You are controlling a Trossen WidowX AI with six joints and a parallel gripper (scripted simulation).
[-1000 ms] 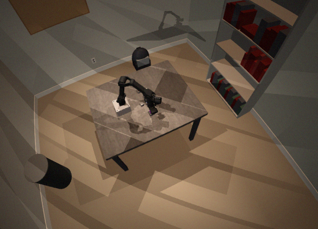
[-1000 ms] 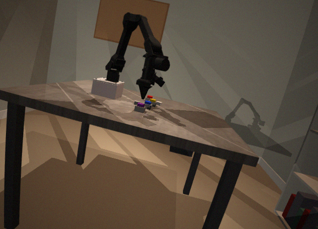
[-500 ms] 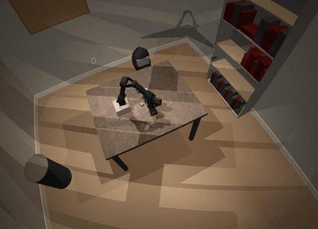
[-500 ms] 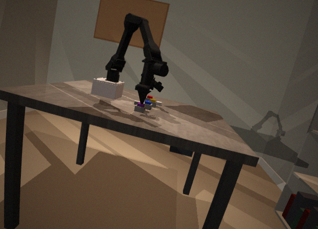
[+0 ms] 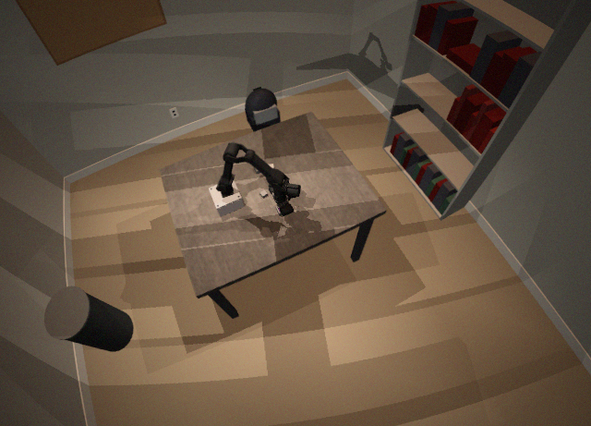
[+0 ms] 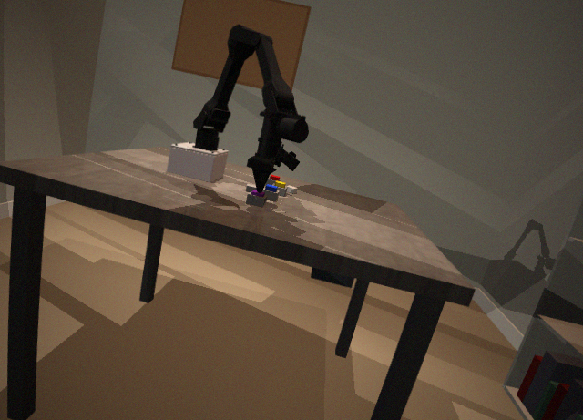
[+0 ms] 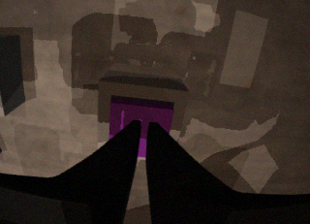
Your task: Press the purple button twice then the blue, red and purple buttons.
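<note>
Right now my gripper tip is 1 cm above the purple button. From my gripper tip the other things lie so: grey block 14 cm to the left, 6 cm behind, 2 cm below; yellow button 22 cm to the left; blue button 11 cm to the left.
</note>
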